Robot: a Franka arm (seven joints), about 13 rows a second.
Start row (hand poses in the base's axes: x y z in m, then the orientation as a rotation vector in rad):
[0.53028, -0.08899, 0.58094, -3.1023, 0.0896, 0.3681]
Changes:
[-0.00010, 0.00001, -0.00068, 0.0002, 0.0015, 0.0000]
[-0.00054, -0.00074, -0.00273, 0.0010, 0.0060, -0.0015]
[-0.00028, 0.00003, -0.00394, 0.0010, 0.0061, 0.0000]
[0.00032, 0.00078, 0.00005, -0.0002, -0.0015, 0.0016]
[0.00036, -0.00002, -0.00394, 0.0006, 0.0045, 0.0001]
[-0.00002, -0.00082, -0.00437, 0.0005, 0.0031, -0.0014]
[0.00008, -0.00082, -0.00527, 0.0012, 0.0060, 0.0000]
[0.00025, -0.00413, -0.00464, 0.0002, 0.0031, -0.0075]
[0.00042, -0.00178, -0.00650, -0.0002, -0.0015, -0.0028]
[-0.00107, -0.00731, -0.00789, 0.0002, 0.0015, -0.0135]
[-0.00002, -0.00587, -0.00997, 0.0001, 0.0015, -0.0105]
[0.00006, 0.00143, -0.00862, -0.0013, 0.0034, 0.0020]
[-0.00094, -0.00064, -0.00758, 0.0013, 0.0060, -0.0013]
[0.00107, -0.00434, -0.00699, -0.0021, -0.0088, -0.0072]
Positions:
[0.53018, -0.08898, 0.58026, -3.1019, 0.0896, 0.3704]
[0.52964, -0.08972, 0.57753, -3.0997, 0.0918, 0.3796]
[0.52936, -0.08969, 0.57359, -3.0977, 0.0917, 0.3890]
[0.52968, -0.08891, 0.57364, -3.0984, 0.0892, 0.3867]
[0.53004, -0.08893, 0.56970, -3.0971, 0.0890, 0.3936]
[0.53002, -0.08975, 0.56533, -3.0958, 0.0911, 0.3983]
[0.53010, -0.09057, 0.56006, -3.0936, 0.0909, 0.4075]
[0.53035, -0.09470, 0.55542, -3.0915, 0.1025, 0.4120]
[0.53077, -0.09648, 0.54892, -3.0914, 0.1068, 0.4096]
[0.52970, -0.10379, 0.54103, -3.0884, 0.1276, 0.4114]
[0.52968, -0.10966, 0.53106, -3.0860, 0.1438, 0.4133]
[0.52974, -0.10823, 0.52244, -3.0871, 0.1411, 0.4187]
[0.52880, -0.10887, 0.51486, -3.0846, 0.1429, 0.4279]
[0.52987, -0.11321, 0.50787, -3.0866, 0.1543, 0.4141]

